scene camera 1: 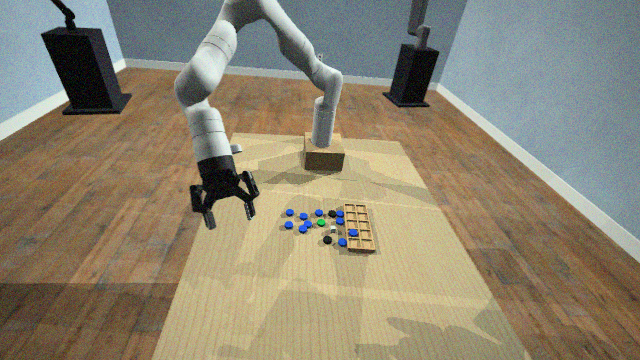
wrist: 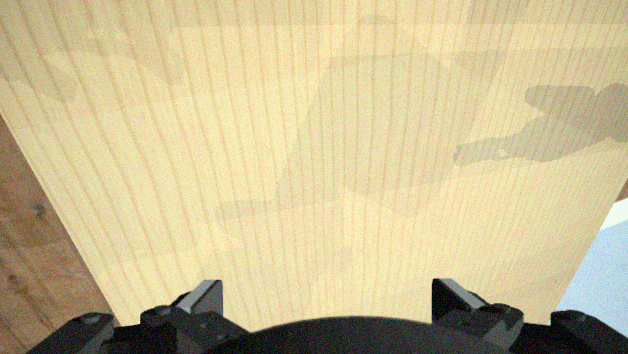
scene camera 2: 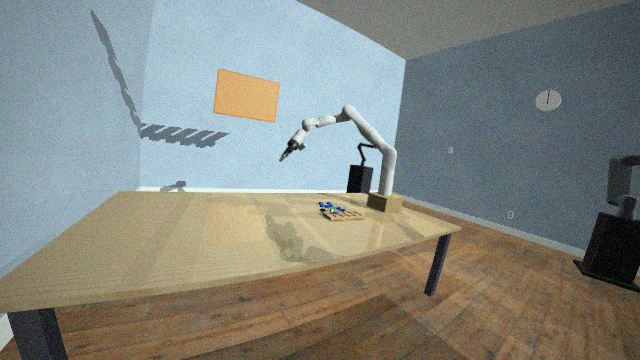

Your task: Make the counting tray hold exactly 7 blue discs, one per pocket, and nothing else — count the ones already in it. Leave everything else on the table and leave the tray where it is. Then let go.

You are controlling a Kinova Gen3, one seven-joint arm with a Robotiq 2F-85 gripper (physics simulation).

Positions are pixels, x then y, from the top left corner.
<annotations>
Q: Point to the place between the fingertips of my gripper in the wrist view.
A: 327,302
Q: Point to a wooden counting tray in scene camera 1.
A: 356,216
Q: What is my gripper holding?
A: Nothing.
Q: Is my gripper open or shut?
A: Open.
</annotations>
